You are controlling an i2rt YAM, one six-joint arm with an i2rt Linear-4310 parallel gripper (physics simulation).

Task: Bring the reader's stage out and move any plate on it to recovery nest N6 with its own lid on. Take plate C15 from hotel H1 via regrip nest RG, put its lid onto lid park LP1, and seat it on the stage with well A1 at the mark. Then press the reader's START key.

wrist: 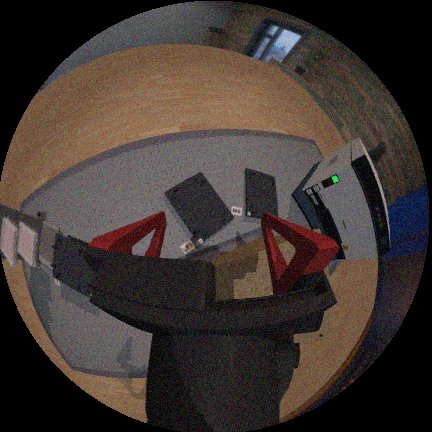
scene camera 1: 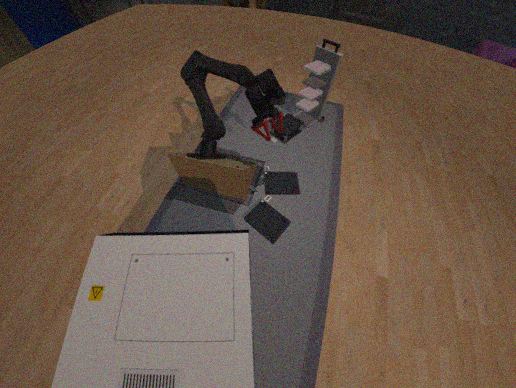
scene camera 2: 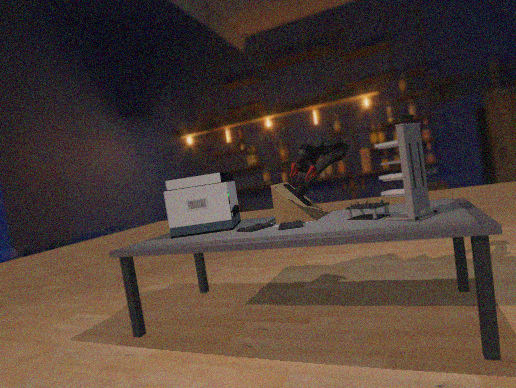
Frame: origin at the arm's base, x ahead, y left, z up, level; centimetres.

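Where they show: gripper, fingertip midpoint: [wrist: 213,216] [scene camera 1: 275,136] [scene camera 2: 297,178]; arm's base at its link origin: [scene camera 1: 207,157] [scene camera 2: 296,195].
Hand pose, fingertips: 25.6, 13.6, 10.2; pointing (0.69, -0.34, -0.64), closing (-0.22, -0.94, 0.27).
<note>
Things, the pixels of their top centre, and the offset from my fingertips, as dx, dy, dz. "pt": a spot on its surface instead.
- white reader at its top centre: [scene camera 1: 157,308] [wrist: 380,187] [scene camera 2: 200,176] -1.4, -64.6, +9.9
- lit green display at a spot on its surface: [wrist: 335,179] pt +5.2, -41.2, -3.1
- Nest N6 at its top centre: [wrist: 263,192] [scene camera 1: 267,219] [scene camera 2: 254,225] +8.3, -25.1, -21.3
- lid park LP1 at its top centre: [wrist: 200,203] [scene camera 1: 282,181] [scene camera 2: 290,222] +7.3, -4.2, -21.1
- dark regrip nest RG at its top centre: [wrist: 66,265] [scene camera 2: 366,201] [scene camera 1: 288,121] -2.8, +32.3, -15.5
- dark handle at a spot on its surface: [scene camera 1: 331,44] pt +6.9, +55.0, +19.1
My gripper [scene camera 1: 273,135] [scene camera 2: 301,176] [wrist: 213,216] is open and empty, above the bench on the hotel side of the arm's base. The white reader [scene camera 1: 175,300] [scene camera 2: 195,205] [wrist: 352,215] has a lit green display [wrist: 335,179] beside small keys; their labels are unreadable. No stage shows outside it. Nest N6 [scene camera 1: 267,221] [wrist: 261,194] and lid park LP1 [scene camera 1: 282,183] [wrist: 199,206] are dark and bare. The dark regrip nest RG [scene camera 1: 289,127] [scene camera 2: 368,206] [wrist: 72,260] stands before hotel H1 [scene camera 1: 334,70] [scene camera 2: 414,170], which holds pale plates; I cannot tell which is C15.
The arm's wooden wedge base [scene camera 1: 215,177] [scene camera 2: 287,205] stands between the reader and the hotel, beside the two low nests. The hotel tower rises tall at the bench's far end in scene camera 1, with a dark handle [scene camera 1: 331,44] on top.
</note>
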